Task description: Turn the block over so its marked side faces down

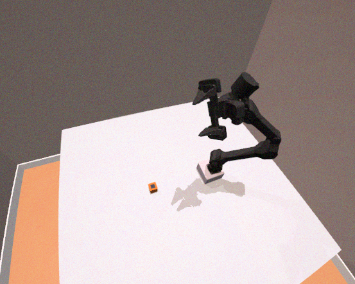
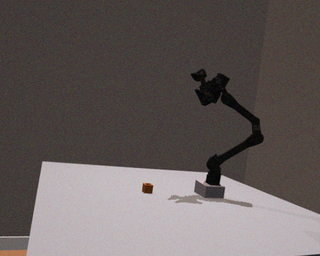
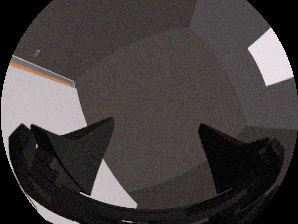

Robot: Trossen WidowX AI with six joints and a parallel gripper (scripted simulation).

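The orange block lies 530 mm below my gripper tip, 130 mm ahead of it and 70 mm to the right of it.
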